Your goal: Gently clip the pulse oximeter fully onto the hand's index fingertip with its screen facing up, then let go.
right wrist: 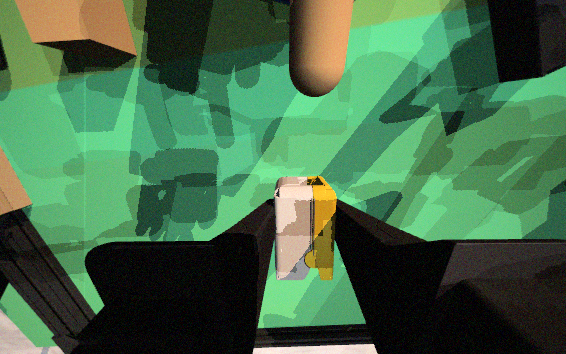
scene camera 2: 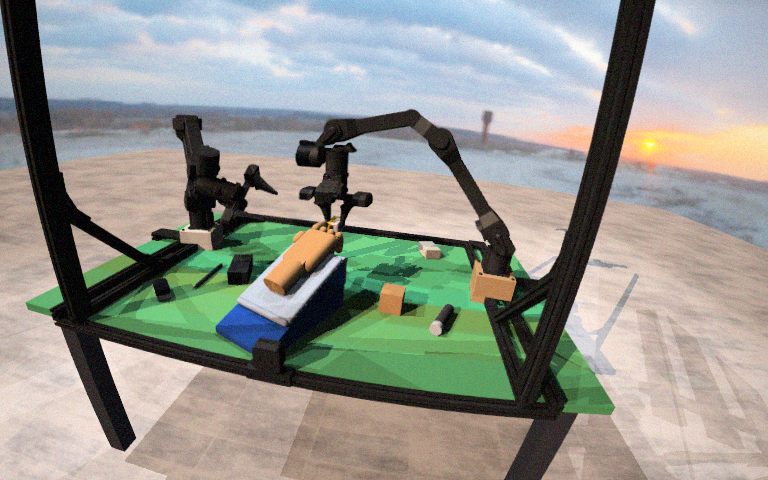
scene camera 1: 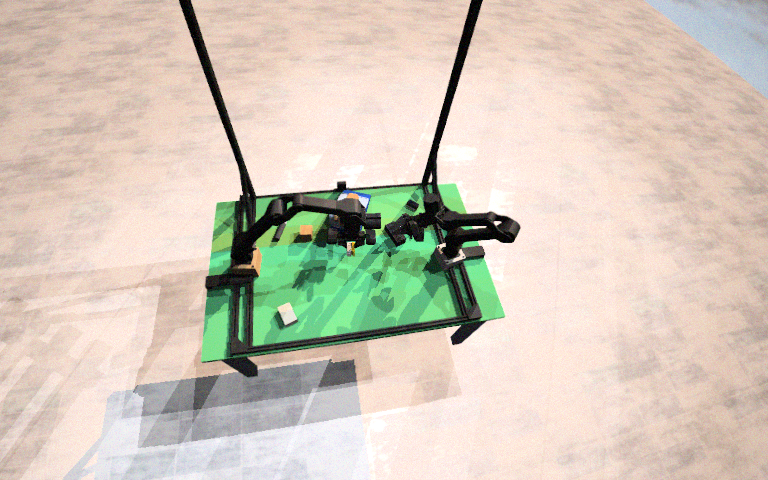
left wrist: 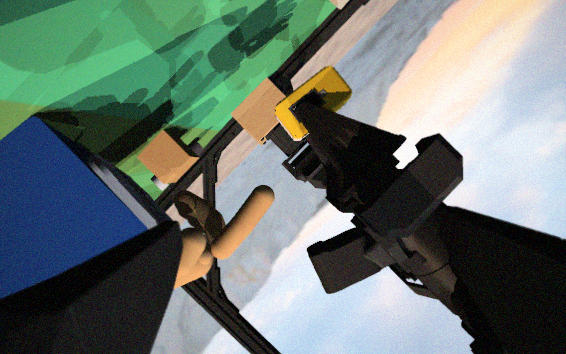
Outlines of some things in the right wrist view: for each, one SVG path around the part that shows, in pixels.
My right gripper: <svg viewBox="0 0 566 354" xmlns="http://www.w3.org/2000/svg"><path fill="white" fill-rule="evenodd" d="M0 269L1 300L9 280ZM274 199L268 199L231 228L209 241L118 241L105 243L91 249L85 257L85 268L104 307L77 335L76 339L79 345L70 354L253 354L274 244ZM336 198L335 241L377 354L566 354L566 240L449 239L426 241L378 220Z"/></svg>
A pulse oximeter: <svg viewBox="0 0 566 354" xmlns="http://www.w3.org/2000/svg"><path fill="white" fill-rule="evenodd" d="M279 178L276 182L273 200L276 280L304 280L310 268L318 268L321 280L332 280L337 202L334 190L321 176Z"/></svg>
A tan cube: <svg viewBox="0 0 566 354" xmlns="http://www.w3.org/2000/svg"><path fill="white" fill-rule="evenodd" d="M15 0L33 43L90 58L137 56L123 0Z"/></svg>
